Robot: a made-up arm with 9 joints.
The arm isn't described. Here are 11 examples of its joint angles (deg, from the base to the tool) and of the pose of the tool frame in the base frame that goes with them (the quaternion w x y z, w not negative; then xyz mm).
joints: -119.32 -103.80 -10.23 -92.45 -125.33 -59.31 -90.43 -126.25 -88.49
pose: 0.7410 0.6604 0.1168 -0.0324 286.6 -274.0 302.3
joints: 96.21 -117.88 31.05 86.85 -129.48 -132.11 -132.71 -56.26 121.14
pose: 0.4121 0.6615 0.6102 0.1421 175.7 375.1 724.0
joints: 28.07 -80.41 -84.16 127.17 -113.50 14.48 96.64 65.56 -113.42
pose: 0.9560 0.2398 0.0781 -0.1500 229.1 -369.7 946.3
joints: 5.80 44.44 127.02 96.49 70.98 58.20 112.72 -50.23 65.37
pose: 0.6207 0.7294 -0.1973 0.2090 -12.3 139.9 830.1
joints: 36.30 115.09 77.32 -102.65 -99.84 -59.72 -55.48 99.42 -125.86
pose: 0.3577 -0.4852 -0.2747 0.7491 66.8 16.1 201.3
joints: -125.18 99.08 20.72 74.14 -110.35 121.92 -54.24 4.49 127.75
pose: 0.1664 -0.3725 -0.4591 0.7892 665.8 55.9 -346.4
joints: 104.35 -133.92 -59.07 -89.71 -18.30 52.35 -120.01 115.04 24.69
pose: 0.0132 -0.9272 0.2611 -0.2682 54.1 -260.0 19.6
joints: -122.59 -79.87 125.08 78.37 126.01 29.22 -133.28 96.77 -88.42
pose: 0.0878 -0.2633 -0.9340 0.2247 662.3 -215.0 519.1
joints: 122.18 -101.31 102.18 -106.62 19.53 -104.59 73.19 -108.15 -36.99
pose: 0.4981 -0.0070 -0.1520 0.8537 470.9 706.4 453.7
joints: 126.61 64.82 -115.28 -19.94 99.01 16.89 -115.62 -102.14 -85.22
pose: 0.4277 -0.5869 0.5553 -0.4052 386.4 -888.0 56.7
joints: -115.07 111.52 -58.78 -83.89 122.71 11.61 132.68 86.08 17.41
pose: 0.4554 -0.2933 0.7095 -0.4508 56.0 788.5 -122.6
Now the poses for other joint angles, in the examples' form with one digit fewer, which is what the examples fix.
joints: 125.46 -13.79 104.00 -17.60 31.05 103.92 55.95 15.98 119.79
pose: 0.398 0.097 0.722 0.557 -180 340 449
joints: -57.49 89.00 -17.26 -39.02 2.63 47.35 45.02 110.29 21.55
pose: 0.528 0.748 -0.382 -0.127 -409 -124 429
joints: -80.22 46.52 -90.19 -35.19 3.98 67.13 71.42 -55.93 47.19
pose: 0.345 -0.574 0.551 -0.498 30 -368 -42
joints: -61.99 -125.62 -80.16 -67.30 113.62 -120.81 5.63 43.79 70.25
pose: 0.829 -0.121 0.371 0.401 -481 955 400
